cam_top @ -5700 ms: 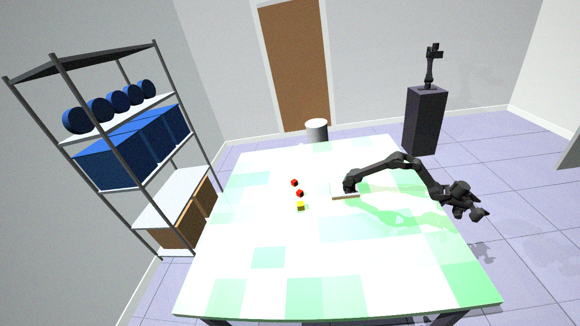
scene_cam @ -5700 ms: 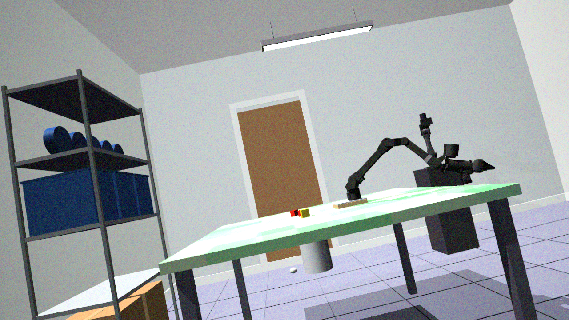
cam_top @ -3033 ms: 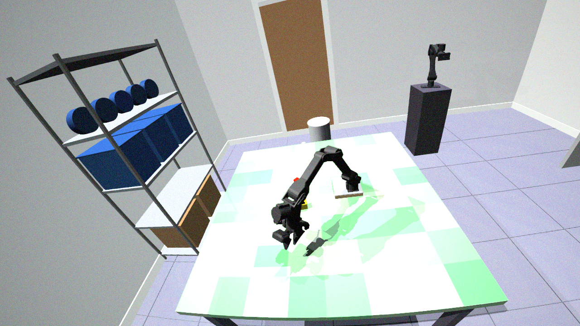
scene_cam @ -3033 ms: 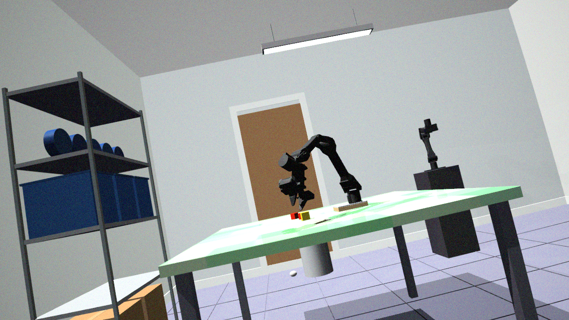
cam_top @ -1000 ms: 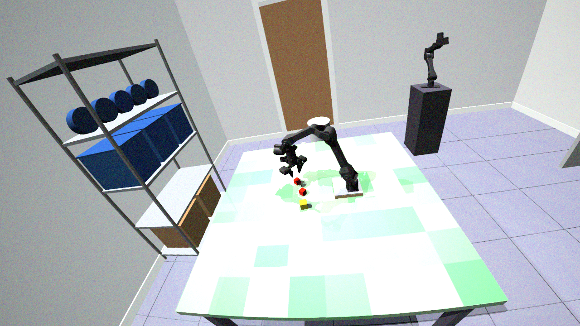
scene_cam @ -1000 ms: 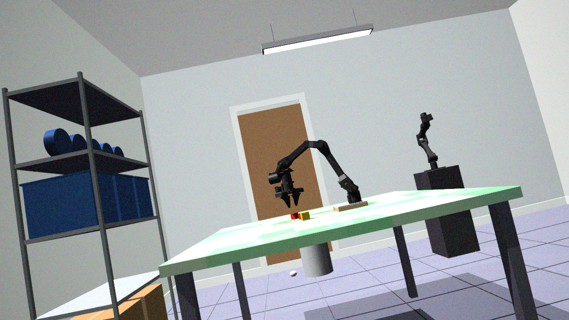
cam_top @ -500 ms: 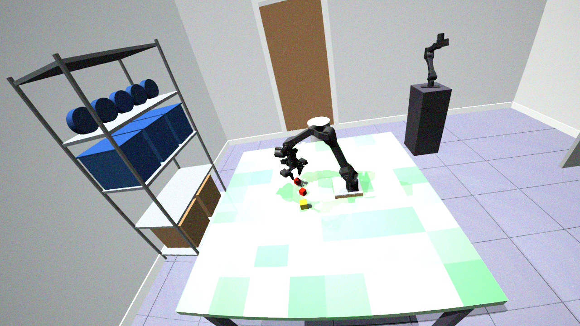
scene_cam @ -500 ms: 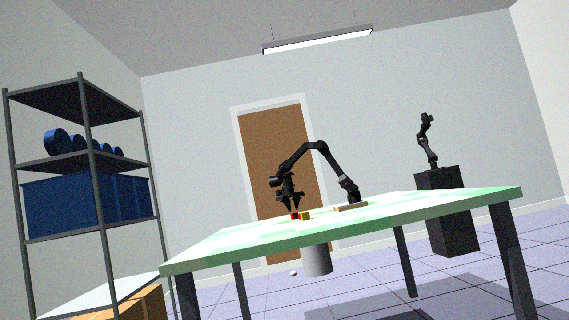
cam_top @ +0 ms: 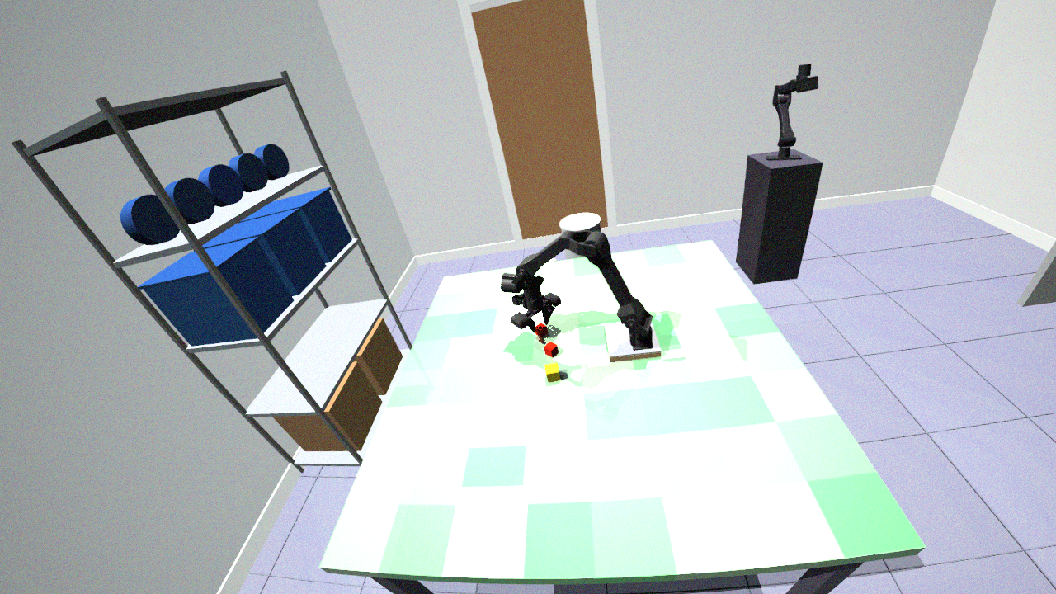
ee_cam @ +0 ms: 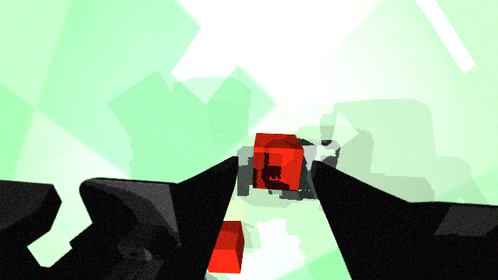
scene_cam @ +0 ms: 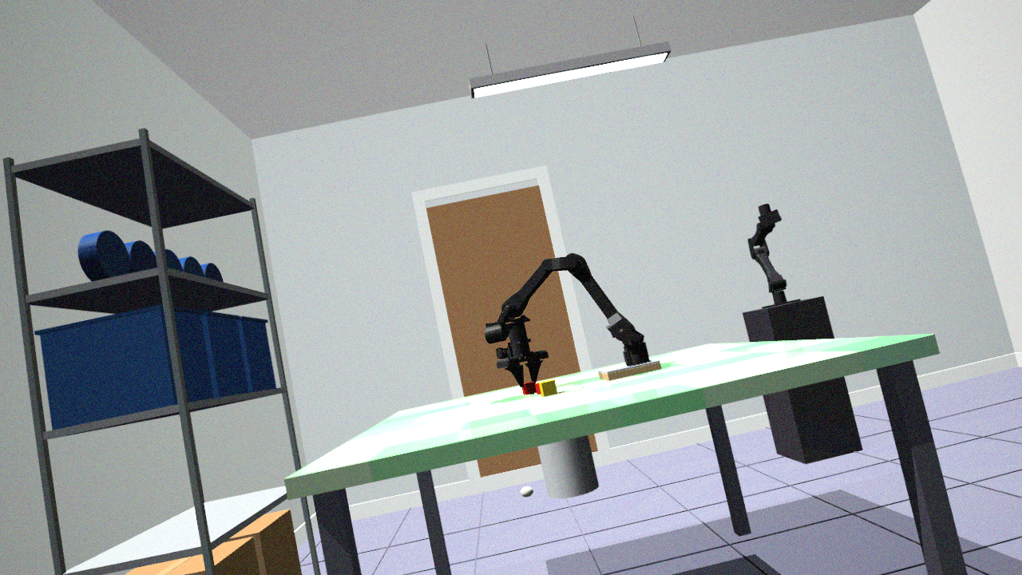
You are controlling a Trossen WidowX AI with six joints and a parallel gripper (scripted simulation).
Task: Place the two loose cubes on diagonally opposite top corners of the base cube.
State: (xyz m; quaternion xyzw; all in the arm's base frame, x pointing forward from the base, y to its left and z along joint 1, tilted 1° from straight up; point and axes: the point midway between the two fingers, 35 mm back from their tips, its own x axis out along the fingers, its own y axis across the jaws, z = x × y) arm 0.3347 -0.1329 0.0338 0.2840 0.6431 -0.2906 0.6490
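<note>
The yellow base cube is 220 mm to the left of my gripper tip, 40 mm behind it and 10 mm below it.
</note>
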